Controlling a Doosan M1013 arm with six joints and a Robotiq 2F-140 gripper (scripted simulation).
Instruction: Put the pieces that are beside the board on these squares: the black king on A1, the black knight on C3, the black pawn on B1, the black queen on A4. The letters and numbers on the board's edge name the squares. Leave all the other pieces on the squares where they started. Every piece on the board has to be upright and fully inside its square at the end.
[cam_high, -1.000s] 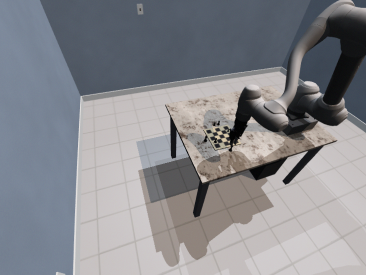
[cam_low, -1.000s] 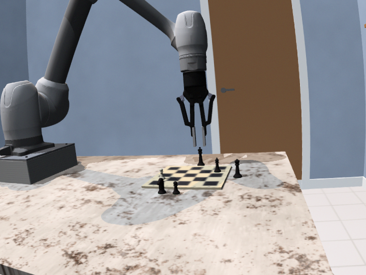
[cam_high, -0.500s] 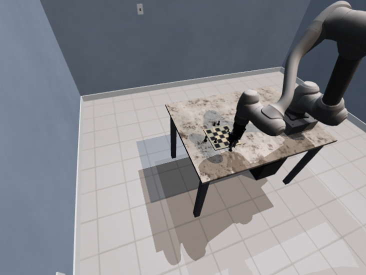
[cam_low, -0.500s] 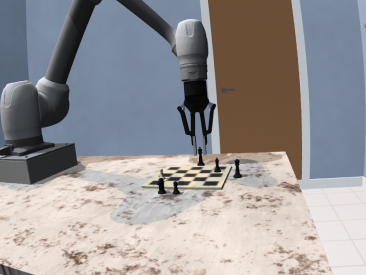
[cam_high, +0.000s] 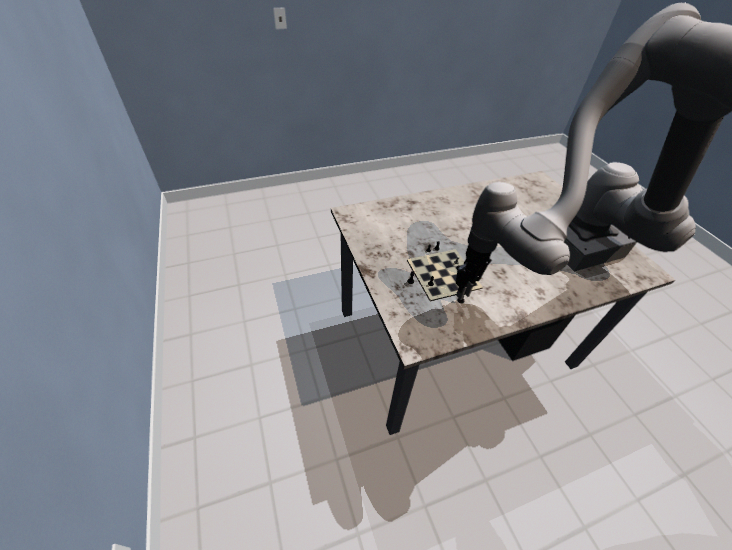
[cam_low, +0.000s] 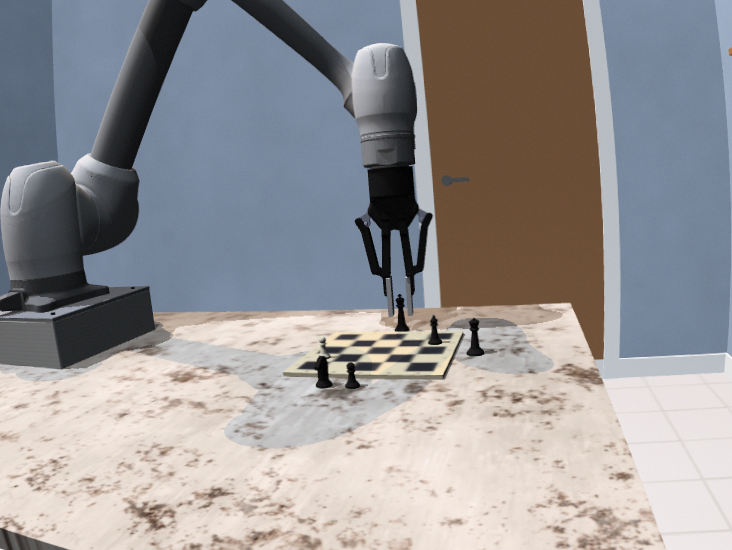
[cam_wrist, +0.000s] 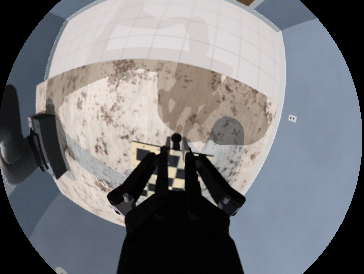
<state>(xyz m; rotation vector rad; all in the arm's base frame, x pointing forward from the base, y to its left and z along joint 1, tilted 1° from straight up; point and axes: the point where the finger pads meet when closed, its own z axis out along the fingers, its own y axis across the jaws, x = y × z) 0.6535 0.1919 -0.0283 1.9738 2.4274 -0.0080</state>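
Now: the black king 3 cm below my hand. Also, from my hand: small chessboard (1 cm ahead, 14 cm to the right, 6 cm below); then white pawn (6 cm behind, 18 cm to the right, 4 cm below); then black pawn (2 cm ahead, 28 cm to the right, 5 cm below).
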